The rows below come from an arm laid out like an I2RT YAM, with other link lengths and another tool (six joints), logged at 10 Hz.
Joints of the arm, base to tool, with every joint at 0 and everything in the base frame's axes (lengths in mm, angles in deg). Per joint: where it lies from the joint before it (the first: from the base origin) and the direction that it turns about. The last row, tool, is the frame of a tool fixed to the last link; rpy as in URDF.
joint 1: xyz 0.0 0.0 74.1 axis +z
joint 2: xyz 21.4 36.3 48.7 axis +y
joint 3: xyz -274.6 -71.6 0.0 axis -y
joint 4: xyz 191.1 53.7 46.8 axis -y
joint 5: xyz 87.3 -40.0 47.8 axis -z
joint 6: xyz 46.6 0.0 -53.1 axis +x
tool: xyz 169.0 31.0 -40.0 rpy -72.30 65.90 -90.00
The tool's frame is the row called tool.
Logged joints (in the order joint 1, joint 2, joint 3, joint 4, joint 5, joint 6), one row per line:
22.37 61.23 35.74 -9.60 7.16 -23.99
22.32 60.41 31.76 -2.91 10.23 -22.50
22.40 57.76 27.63 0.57 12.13 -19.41
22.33 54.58 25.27 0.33 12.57 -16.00
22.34 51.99 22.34 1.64 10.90 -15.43
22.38 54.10 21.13 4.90 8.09 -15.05
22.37 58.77 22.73 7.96 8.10 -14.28
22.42 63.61 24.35 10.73 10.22 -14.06
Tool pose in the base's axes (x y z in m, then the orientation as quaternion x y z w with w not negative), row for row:
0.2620 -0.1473 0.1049 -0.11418 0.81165 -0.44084 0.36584
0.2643 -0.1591 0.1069 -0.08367 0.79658 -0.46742 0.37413
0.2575 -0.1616 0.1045 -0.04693 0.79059 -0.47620 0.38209
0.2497 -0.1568 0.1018 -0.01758 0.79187 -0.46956 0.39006
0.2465 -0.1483 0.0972 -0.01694 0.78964 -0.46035 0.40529
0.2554 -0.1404 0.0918 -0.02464 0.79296 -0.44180 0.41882
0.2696 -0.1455 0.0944 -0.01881 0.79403 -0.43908 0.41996
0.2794 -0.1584 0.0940 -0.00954 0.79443 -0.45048 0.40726
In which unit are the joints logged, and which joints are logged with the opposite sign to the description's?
The joints are logged in degrees. Opposite sign: joint 1.
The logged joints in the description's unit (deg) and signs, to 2 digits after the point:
-22.37 61.23 35.74 -9.60 7.16 -23.99
-22.32 60.41 31.76 -2.91 10.23 -22.50
-22.40 57.76 27.63 0.57 12.13 -19.41
-22.33 54.58 25.27 0.33 12.57 -16.00
-22.34 51.99 22.34 1.64 10.90 -15.43
-22.38 54.10 21.13 4.90 8.09 -15.05
-22.37 58.77 22.73 7.96 8.10 -14.28
-22.42 63.61 24.35 10.73 10.22 -14.06

